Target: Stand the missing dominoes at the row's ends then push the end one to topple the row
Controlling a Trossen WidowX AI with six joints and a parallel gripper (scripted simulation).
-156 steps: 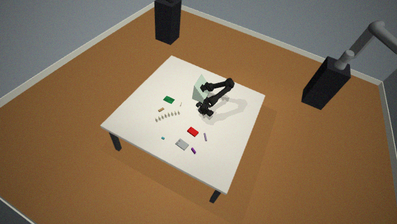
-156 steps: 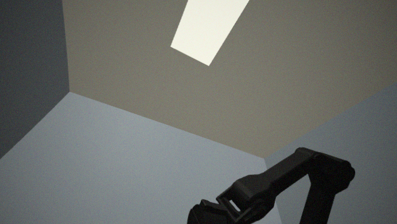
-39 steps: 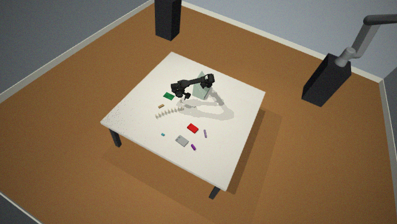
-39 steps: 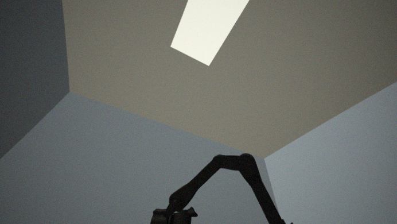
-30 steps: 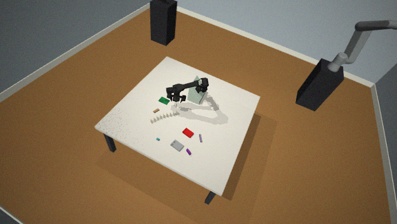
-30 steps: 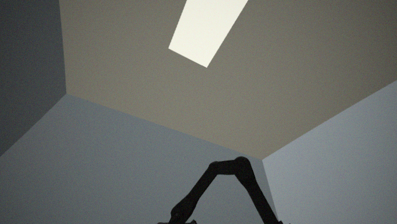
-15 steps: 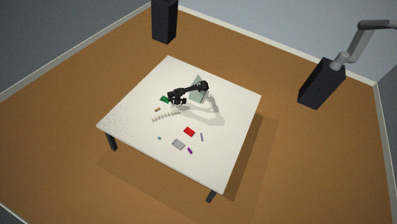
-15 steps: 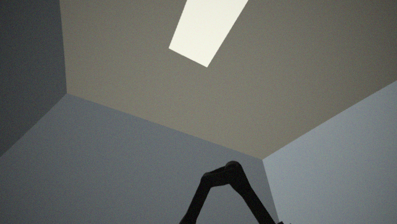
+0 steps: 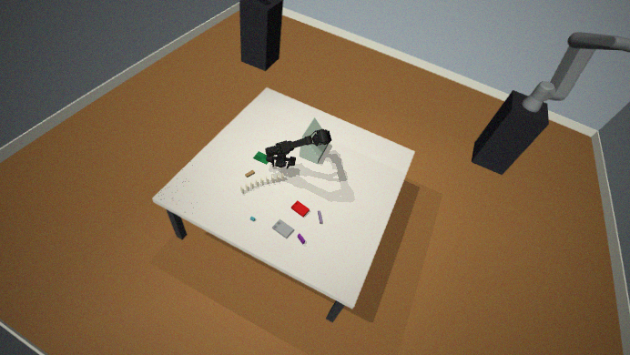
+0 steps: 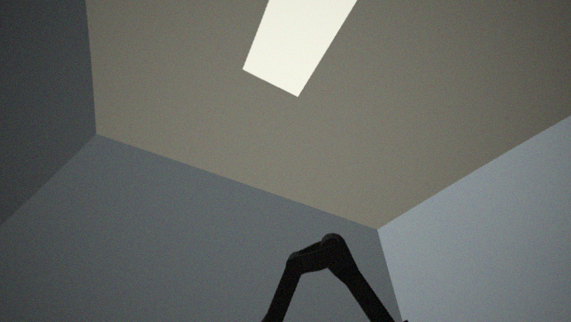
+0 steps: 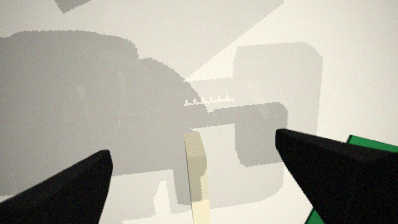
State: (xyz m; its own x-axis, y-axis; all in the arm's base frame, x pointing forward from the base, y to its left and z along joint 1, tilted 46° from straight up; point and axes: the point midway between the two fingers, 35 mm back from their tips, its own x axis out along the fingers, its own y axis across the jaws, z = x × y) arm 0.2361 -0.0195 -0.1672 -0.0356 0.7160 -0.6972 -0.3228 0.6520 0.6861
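Now: gripper tip 10 mm past the green tile, 140 mm to the left of it and 10 mm above it. Also, from my gripper tip: small teal cube (430 mm ahead, 50 mm to the left); then red block (230 mm ahead, 260 mm to the left); then brown domino (150 mm ahead, 140 mm to the right).
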